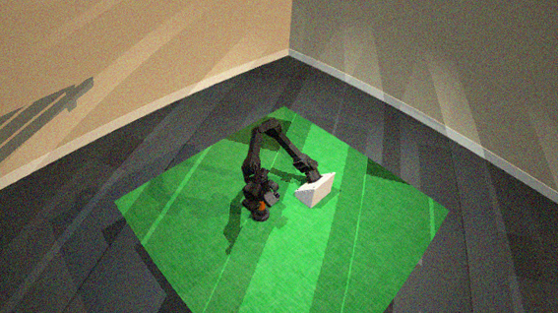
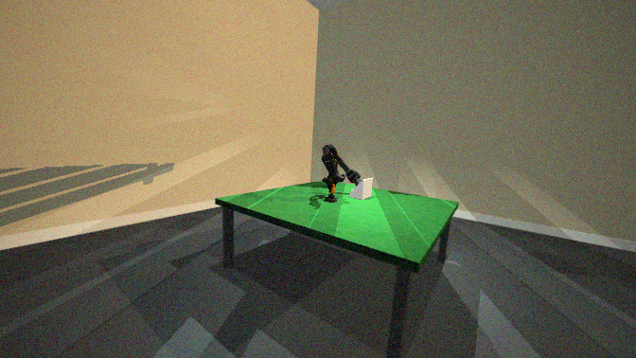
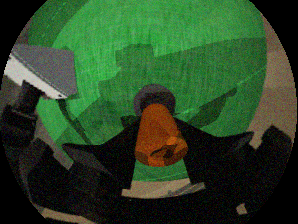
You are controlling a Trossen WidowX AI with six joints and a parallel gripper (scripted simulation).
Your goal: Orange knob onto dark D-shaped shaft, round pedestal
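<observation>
The orange knob lies 20 mm above my gripper tip. From my gripper tip the other things lie so: round pedestal 40 mm below.
</observation>
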